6 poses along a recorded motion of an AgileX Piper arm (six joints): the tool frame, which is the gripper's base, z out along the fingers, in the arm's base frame.
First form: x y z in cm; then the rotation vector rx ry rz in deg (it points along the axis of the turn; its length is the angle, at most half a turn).
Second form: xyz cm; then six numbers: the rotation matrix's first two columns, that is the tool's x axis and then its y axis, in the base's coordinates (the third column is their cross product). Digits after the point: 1 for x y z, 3 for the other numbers.
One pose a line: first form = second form
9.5, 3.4, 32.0, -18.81, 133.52, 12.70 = 9.5, 3.4, 32.0, -0.679, -0.169, -0.714, -0.300, 0.952, 0.061
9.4, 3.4, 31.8, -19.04, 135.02, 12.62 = 9.4, 3.4, 31.8, -0.697, -0.174, -0.695, -0.300, 0.952, 0.062
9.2, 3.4, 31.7, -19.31, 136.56, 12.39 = 9.2, 3.4, 31.7, -0.715, -0.181, -0.676, -0.300, 0.952, 0.062
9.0, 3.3, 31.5, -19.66, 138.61, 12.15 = 9.0, 3.3, 31.5, -0.737, -0.190, -0.649, -0.299, 0.952, 0.062
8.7, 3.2, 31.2, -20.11, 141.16, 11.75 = 8.7, 3.2, 31.2, -0.764, -0.200, -0.614, -0.299, 0.952, 0.061
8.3, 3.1, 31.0, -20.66, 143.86, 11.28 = 8.3, 3.1, 31.0, -0.790, -0.212, -0.575, -0.299, 0.952, 0.060
